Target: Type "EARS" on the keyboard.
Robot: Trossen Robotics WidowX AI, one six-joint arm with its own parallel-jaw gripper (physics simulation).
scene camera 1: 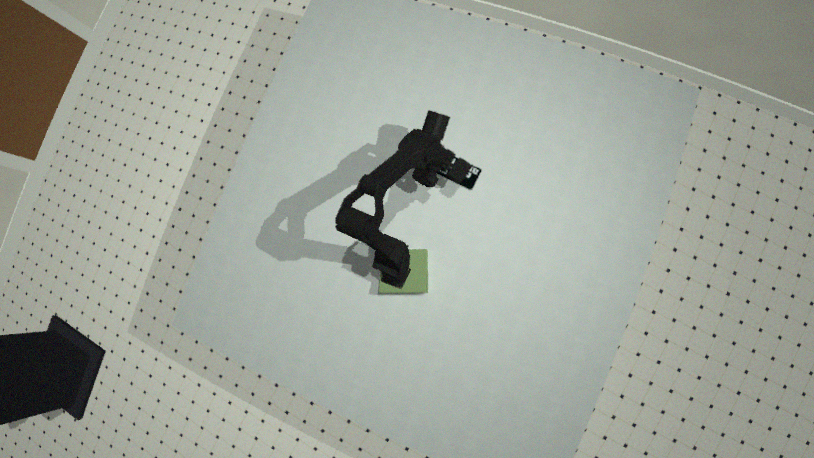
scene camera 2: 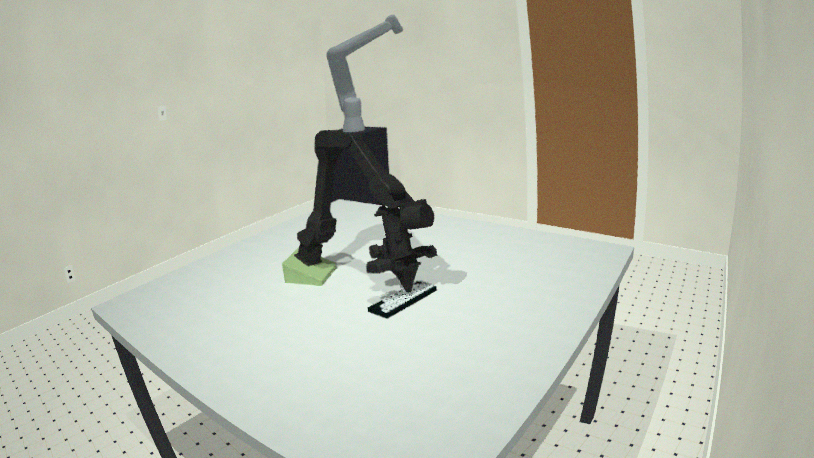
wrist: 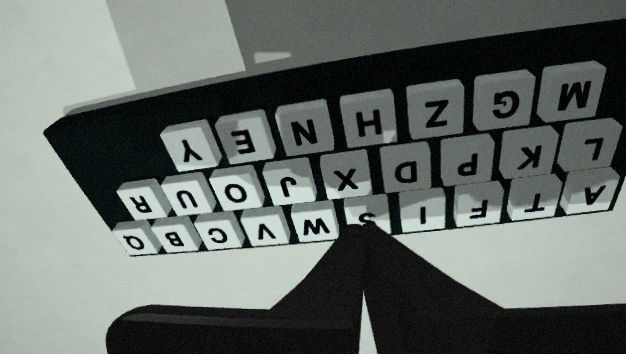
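Where they show: gripper, fingertip midpoint: (scene camera 1: 446,158) (scene camera 2: 409,292) (wrist: 360,237); arm's base, link origin: (scene camera 1: 396,275) (scene camera 2: 307,258).
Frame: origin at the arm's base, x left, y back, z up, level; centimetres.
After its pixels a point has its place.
Observation:
The black keyboard (scene camera 1: 467,182) @(x -8.0, y -32.5, z -3.2 cm) (scene camera 2: 376,310) @(x -9.8, y -34.1, z -3.2 cm) (wrist: 95,150) @(x -8.1, y -32.3, z -3.2 cm) lies on the table with three rows of pale keys, upside down in the wrist view. My gripper (scene camera 2: 408,289) @(x 0.3, y -36.7, z -1.7 cm) (wrist: 360,237) @(x 0.3, y -36.7, z -1.7 cm) is shut and empty, pointing down. Its tips are at the S key (wrist: 367,207) @(x 0.6, y -36.4, z -2.7 cm) and cover the lower part of the letter; whether the key is pressed down cannot be told. The E key (wrist: 246,137) @(x -2.3, y -33.0, z -2.7 cm) is in the three-key-row block's upper row, the R key (wrist: 141,200) @(x -7.2, y -34.4, z -2.7 cm) at the left of the middle row, the A key (wrist: 591,192) @(x 7.9, y -37.4, z -2.7 cm) at the right of the S row. The arm hides part of the keyboard in scene camera 1.
The arm stands on a green block (scene camera 1: 418,272) @(x -5.5, y -3.2, z -0.3 cm) (scene camera 2: 304,272) @(x -6.4, y -5.0, z -0.9 cm) on the pale table (scene camera 1: 512,341) @(x -37.1, y 4.2, z -4.5 cm) (scene camera 2: 341,364) @(x -32.7, y -42.6, z -4.5 cm). A grey arm (scene camera 2: 341,76) on a dark pedestal (scene camera 2: 364,170) stands beyond the table. The arm's shadow falls across the table and keyboard.

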